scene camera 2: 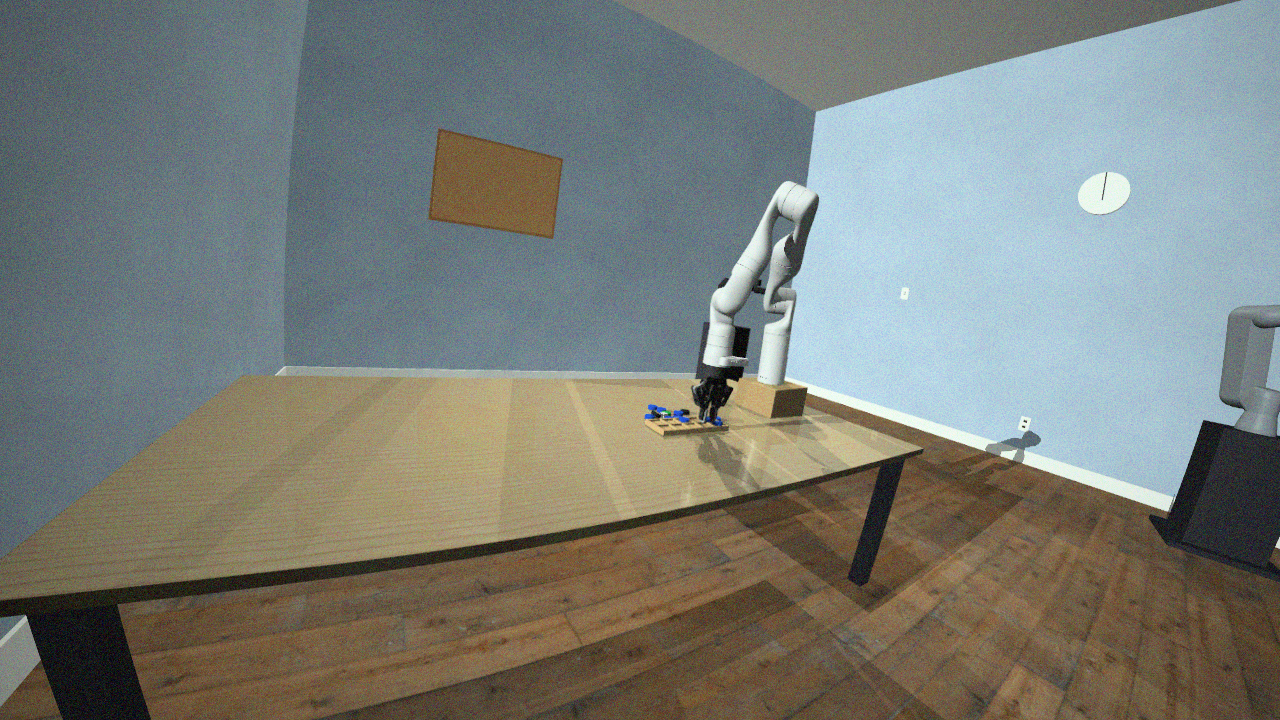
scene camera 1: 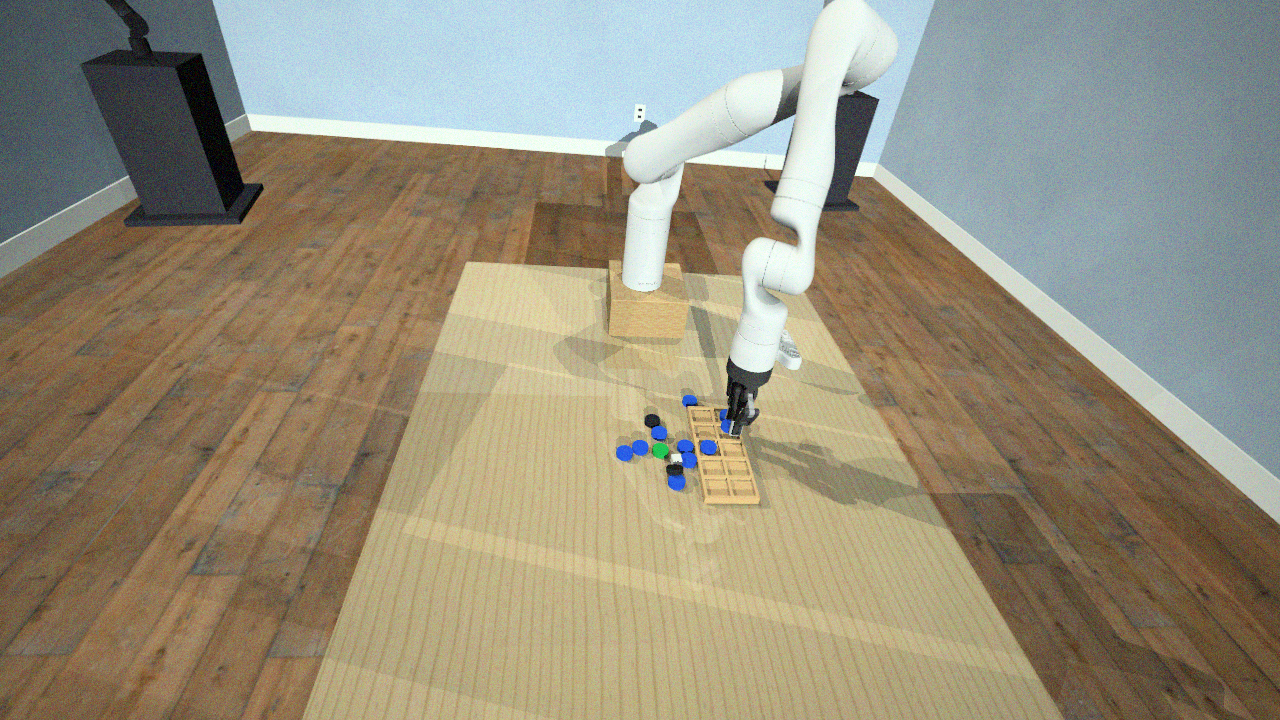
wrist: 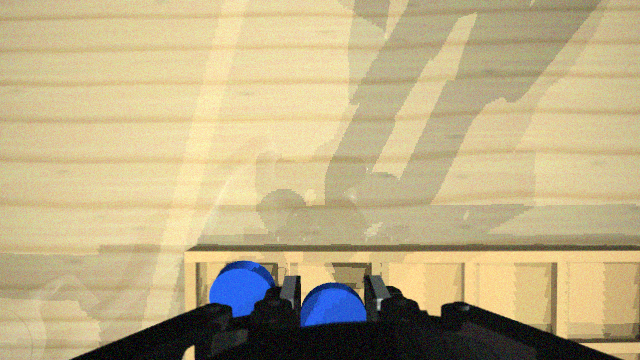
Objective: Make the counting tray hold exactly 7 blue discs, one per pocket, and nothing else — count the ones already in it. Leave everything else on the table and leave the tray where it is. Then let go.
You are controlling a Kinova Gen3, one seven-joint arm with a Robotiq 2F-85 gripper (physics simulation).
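My gripper (wrist: 332,297) (scene camera 1: 739,426) (scene camera 2: 709,415) is shut on a blue disc (wrist: 333,306) and holds it low over the far end of the wooden counting tray (wrist: 402,256) (scene camera 1: 732,499) (scene camera 2: 685,429), above the second pocket of the outer row. In the wrist view another blue disc (wrist: 241,286) lies in the corner pocket beside it. One more blue disc (scene camera 1: 706,446) sits in a pocket of the near row. Several loose blue discs (scene camera 1: 640,446) (scene camera 1: 676,482) (scene camera 1: 689,400) lie on the table left of the tray.
A green disc (scene camera 1: 660,450), two black discs (scene camera 1: 652,420) (scene camera 1: 673,469) and a small white cube (scene camera 1: 676,459) lie among the loose discs on the table (scene camera 1: 536,582) (scene camera 2: 357,465). The arm's wooden base block (scene camera 1: 646,313) stands behind the tray.
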